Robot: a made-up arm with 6 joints. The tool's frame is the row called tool. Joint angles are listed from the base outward.
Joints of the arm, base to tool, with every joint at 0 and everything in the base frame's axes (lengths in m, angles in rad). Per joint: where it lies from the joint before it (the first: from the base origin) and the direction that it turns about. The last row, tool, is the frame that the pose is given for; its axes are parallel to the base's.
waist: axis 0 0 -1 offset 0 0 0.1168
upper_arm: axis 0 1 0 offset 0.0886 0.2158 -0.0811
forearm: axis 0 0 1 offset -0.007 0.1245 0.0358
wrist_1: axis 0 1 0 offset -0.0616 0.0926 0.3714
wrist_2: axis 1 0 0 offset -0.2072 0.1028 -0.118
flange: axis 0 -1 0 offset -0.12 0.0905 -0.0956
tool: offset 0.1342 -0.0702 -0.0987
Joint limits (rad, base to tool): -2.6..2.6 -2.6..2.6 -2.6..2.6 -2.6..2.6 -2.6..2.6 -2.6..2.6
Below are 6 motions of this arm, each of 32 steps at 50 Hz.
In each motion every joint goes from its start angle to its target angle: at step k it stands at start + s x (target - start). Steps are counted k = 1, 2, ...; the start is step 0. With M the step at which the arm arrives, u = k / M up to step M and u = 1 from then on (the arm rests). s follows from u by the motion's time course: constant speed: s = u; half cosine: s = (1 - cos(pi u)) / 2; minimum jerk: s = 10 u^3 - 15 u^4 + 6 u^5.
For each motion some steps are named. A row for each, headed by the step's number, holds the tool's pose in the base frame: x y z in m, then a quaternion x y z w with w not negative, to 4 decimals.
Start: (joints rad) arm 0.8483 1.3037 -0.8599 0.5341 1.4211 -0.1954
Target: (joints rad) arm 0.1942 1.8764 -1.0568 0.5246 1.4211 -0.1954
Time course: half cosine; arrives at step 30
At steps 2, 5, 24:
2: 0.9690 0.1879 0.0394 0.4258 0.1883 -0.8733 0.1438
5: 0.9613 0.2217 0.0205 0.4107 0.2046 -0.8753 0.1526
24: 0.6247 0.6841 -0.2493 0.1218 0.3788 -0.8651 0.3055

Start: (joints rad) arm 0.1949 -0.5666 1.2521 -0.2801 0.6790 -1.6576
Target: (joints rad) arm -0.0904 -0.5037 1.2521 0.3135 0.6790 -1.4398
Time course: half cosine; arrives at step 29
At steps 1, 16, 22, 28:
1: -0.2976 0.1244 -0.1971 -0.3260 0.4869 0.5086 0.6308
16: -0.4211 -0.0099 -0.0912 -0.3283 0.5671 0.4871 0.5773
22: -0.4651 -0.0732 -0.0268 -0.3367 0.6021 0.4685 0.5518
28: -0.4824 -0.1019 0.0060 -0.3424 0.6175 0.4580 0.5401

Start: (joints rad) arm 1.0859 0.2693 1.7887 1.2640 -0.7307 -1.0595
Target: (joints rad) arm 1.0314 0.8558 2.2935 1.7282 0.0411 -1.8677
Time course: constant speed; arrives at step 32
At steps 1, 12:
1: 0.0369 -0.3575 0.6403 -0.5705 0.6856 0.2848 0.3513
12: 0.1367 -0.5073 0.6648 -0.5614 0.7440 0.3132 0.1821

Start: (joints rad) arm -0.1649 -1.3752 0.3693 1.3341 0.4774 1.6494
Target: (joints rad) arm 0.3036 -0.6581 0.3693 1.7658 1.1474 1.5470
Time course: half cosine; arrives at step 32
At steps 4, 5, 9, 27, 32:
4: -0.6355 0.3643 -0.0643 0.1297 -0.7153 0.0247 0.6862
5: -0.6335 0.3704 -0.0523 0.1285 -0.7065 0.0151 0.6958
9: -0.6164 0.4067 0.0189 0.1204 -0.6520 -0.0451 0.7472
27: -0.3115 0.5685 0.4203 0.0377 -0.2597 -0.4767 0.8390
32: -0.2761 0.5718 0.4462 0.0291 -0.2271 -0.5095 0.8295

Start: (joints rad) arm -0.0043 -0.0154 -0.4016 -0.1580 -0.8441 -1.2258
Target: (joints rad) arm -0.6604 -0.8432 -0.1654 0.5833 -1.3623 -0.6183
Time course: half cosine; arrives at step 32
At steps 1, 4, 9, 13, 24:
1: -0.2692 0.5052 0.0796 -0.2154 0.5110 -0.4121 0.7229
4: -0.2912 0.4941 0.0804 -0.2300 0.4992 -0.4006 0.7331
9: -0.3751 0.4397 0.0804 -0.2885 0.4460 -0.3514 0.7709
13: -0.4603 0.3585 0.0737 -0.3552 0.3722 -0.2877 0.8078
24: -0.5920 0.0717 0.0211 -0.5133 0.1007 -0.0879 0.8477

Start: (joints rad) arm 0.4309 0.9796 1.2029 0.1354 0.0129 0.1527
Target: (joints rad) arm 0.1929 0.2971 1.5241 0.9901 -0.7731 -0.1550
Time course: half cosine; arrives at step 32
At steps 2, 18, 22, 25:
2: 0.0954 0.1267 0.3732 0.3441 0.3184 0.3328 0.8182
18: 0.0592 -0.0523 0.3817 -0.1331 0.3136 0.6276 0.7001
22: 0.0827 -0.0852 0.4112 -0.2892 0.2859 0.6693 0.6218
25: 0.0988 -0.0947 0.4367 -0.3808 0.2642 0.6816 0.5663

